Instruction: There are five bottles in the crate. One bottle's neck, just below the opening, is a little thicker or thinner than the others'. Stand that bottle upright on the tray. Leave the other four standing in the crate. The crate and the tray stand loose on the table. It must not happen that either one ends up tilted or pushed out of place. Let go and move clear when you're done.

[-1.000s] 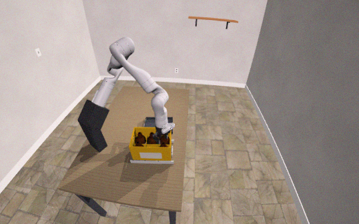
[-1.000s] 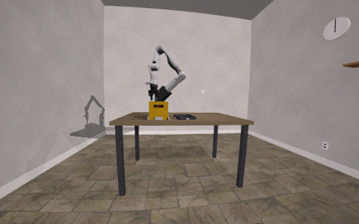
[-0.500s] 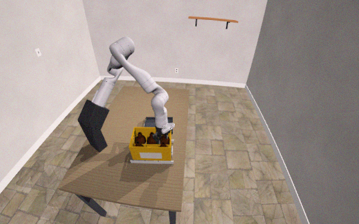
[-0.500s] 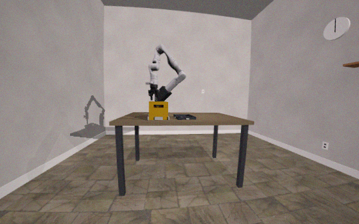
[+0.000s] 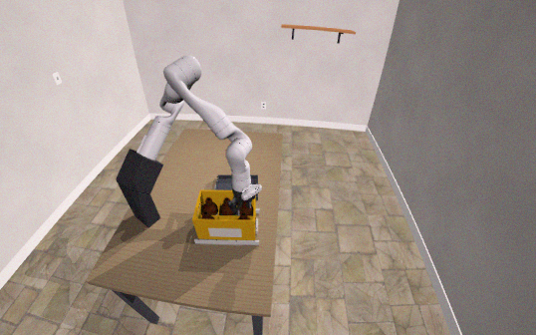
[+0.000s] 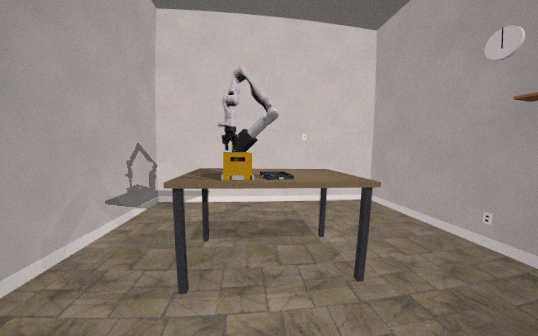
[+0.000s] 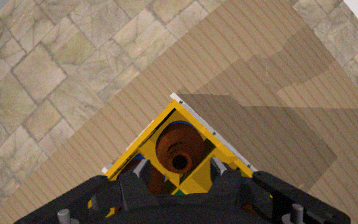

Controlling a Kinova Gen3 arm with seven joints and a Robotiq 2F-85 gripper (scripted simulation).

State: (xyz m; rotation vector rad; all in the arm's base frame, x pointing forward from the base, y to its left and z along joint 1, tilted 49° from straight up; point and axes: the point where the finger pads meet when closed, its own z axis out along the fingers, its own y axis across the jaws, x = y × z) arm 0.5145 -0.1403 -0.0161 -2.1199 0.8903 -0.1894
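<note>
The yellow crate lies 9 cm behind my hand, 3 cm to the left of it and 12 cm below it. Also, from my hand: dark grey tray 12 cm behind, 32 cm to the left, 19 cm below.
</note>
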